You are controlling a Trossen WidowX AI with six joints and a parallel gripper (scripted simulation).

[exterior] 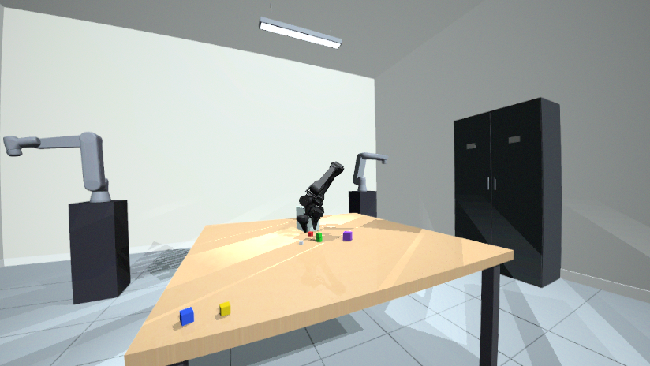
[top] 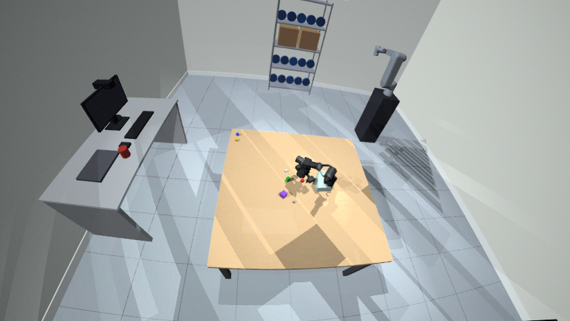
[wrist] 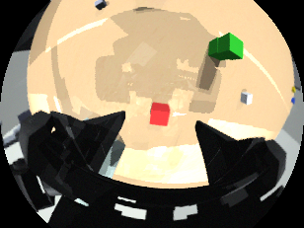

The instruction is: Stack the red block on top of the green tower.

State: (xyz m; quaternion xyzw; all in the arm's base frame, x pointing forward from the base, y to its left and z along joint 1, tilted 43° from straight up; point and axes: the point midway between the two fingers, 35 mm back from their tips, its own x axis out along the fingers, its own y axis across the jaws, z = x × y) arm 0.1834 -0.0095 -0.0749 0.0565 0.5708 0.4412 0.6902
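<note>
The red block lies 20 mm below my gripper tip. Round my gripper tip: yellow block 570 mm ahead, 460 mm to the right, 20 mm below; then purple block 170 mm ahead, 140 mm to the left, 10 mm below; then green block 120 mm ahead, 10 mm above.
</note>
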